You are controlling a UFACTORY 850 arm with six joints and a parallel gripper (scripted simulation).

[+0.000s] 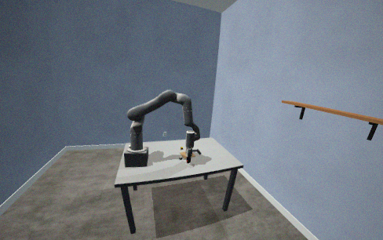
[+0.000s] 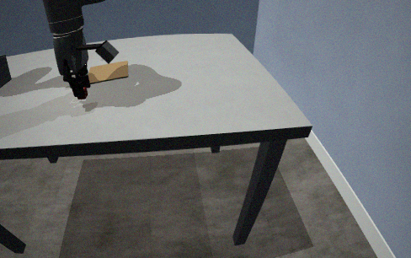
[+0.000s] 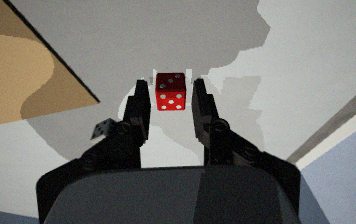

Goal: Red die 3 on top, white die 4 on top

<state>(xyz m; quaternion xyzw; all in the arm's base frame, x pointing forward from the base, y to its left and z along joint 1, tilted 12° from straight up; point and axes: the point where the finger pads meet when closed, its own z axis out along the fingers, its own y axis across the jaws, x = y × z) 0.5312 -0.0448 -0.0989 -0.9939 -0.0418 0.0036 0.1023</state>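
The red die lies 2 cm below my hand. From my hand the other things lie so: tan mat (1 cm ahead, 16 cm to the left, 4 cm below); then white die (7 cm behind, 7 cm to the left, 2 cm below); then yellow die (4 cm behind, 29 cm to the left, 2 cm below).
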